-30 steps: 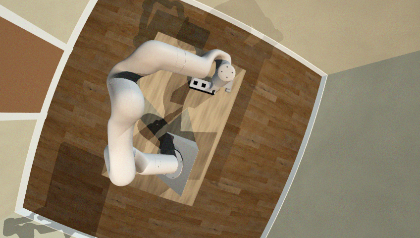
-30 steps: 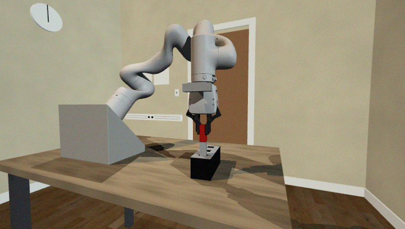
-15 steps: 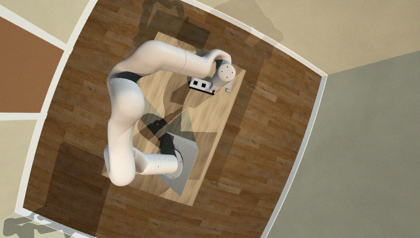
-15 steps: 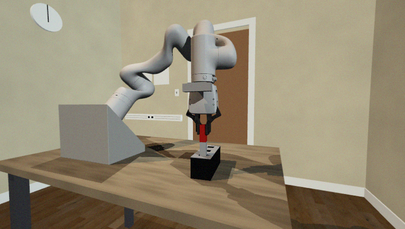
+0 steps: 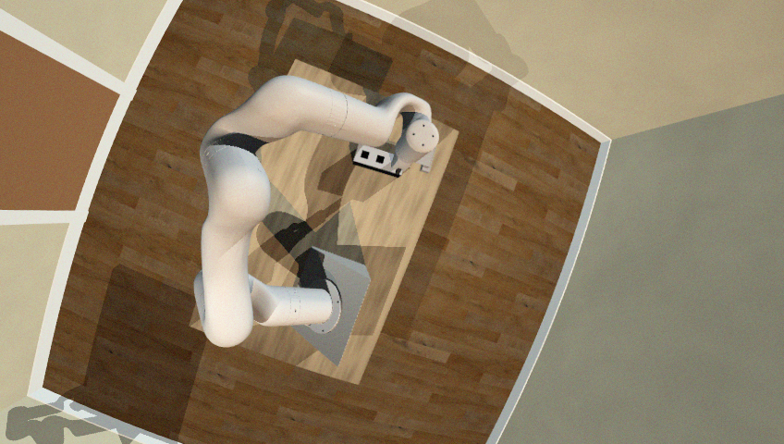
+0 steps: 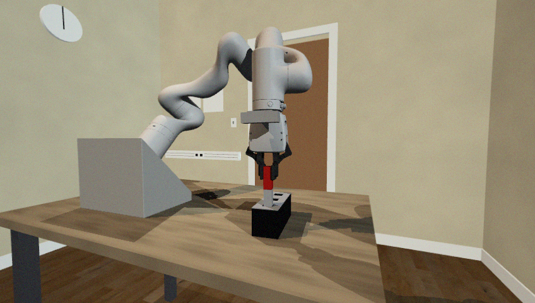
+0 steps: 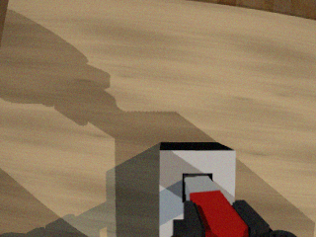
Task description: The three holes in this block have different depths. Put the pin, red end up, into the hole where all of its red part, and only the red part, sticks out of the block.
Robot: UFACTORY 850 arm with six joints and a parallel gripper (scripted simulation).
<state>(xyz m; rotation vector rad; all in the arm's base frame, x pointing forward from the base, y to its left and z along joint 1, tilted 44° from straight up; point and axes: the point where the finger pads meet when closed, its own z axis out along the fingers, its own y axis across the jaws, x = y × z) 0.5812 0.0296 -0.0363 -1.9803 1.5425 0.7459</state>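
My hand is 20 mm above the pin. Round my hand: black block 130 mm below, 60 mm to the left, 10 mm behind.
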